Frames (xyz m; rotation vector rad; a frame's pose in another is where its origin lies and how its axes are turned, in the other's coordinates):
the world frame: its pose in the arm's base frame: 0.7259 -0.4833 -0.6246 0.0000 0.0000 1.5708
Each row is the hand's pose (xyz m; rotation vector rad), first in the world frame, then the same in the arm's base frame.
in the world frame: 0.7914 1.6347 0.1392 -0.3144 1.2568 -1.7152
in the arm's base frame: -0.9088 0.3081 -0.4854 -0.9635 0.5779 -0.3384
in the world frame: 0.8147 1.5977 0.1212 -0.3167 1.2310 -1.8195
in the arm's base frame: -0.8718 0.3314 -0.5034 -0.9356 0.5527 -0.4334
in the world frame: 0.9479 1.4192 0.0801 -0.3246 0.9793 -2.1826
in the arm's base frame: -0.6933 0.4646 -0.5445 -0.7521 0.3776 -0.7289
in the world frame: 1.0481 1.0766 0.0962 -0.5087 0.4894 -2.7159
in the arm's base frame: -0.3507 0.5648 -0.5284 -0.5333 -0.0103 -1.1973
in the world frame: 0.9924 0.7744 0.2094 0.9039 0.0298 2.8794
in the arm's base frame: -0.0485 0.5091 -0.4152 -0.4682 -0.5001 -1.6421
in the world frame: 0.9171 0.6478 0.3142 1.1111 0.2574 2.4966
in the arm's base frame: 0.0781 0.4338 -0.3104 -0.5235 -0.8391 -1.8692
